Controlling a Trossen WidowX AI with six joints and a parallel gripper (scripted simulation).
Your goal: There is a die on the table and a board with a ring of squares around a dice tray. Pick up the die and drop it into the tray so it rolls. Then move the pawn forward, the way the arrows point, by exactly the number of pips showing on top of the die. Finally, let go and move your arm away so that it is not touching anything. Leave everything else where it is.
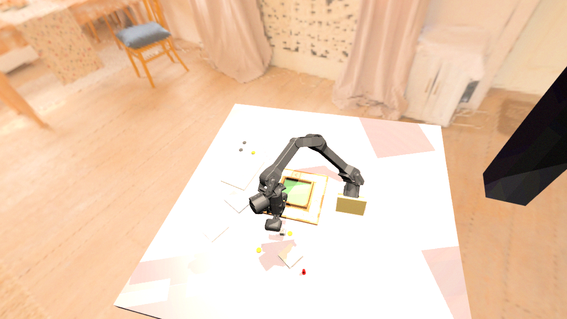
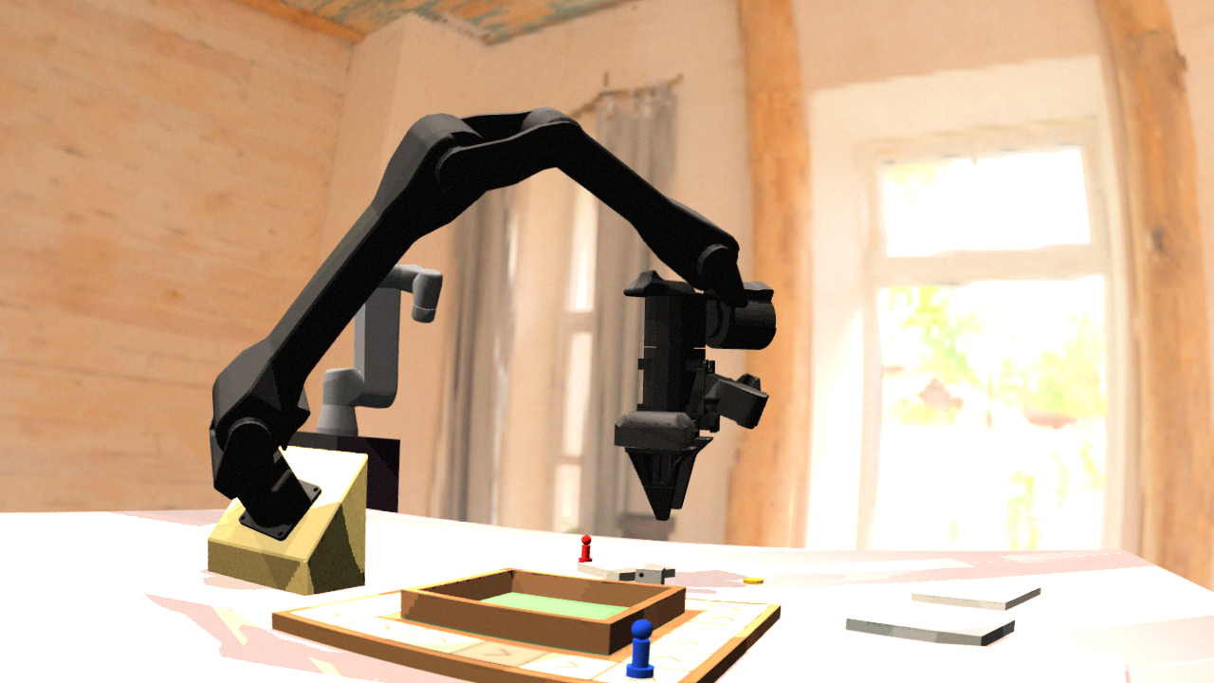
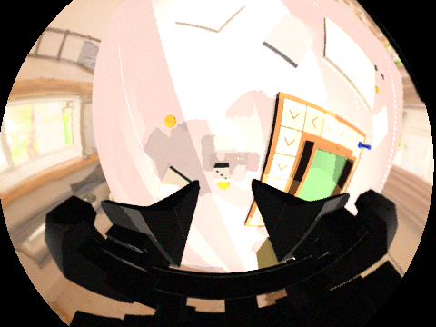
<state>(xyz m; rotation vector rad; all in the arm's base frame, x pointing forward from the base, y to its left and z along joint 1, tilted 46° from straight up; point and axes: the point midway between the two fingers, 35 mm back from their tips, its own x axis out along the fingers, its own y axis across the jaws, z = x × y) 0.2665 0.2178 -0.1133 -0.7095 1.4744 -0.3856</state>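
Right now the white die is 2 cm behind my gripper tip and 7 cm below it. The rest, counted from my gripper tip: red pawn: 16 cm behind, 14 cm to the left, 6 cm below; then blue pawn: 11 cm ahead, 32 cm to the right, 5 cm below; then green tray floor: 21 cm to the right, 7 cm below.
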